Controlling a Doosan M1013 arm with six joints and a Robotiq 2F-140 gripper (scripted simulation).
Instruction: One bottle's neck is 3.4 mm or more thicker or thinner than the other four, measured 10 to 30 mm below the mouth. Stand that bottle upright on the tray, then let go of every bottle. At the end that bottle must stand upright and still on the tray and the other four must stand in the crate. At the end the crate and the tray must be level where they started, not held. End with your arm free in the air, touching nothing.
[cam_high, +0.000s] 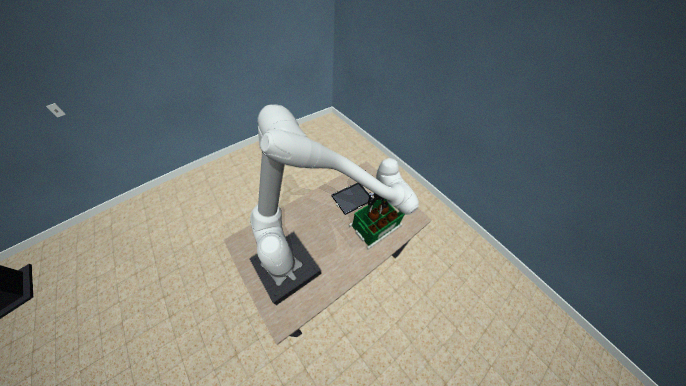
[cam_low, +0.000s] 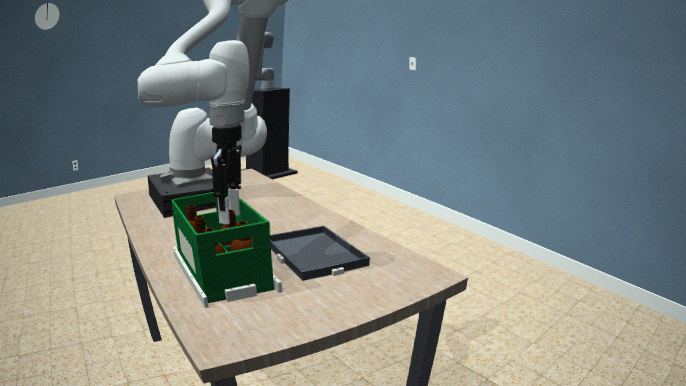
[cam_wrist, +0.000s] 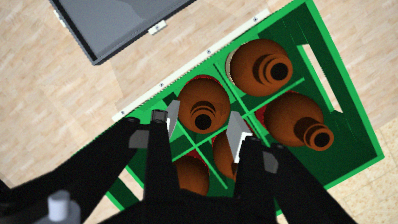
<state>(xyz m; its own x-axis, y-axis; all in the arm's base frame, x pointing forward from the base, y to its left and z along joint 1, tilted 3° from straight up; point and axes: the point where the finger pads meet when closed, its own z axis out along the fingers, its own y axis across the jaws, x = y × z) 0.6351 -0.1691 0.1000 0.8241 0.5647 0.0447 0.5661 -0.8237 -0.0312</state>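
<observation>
My gripper is now 90 mm above the green crate, 40 mm to the left of it and 10 mm past it. The rest, counted from my hand: dark tray: 230 mm to the left, 160 mm below, 50 mm ahead; brown bottle: 90 mm below, 90 mm ahead, 10 mm to the right.
</observation>
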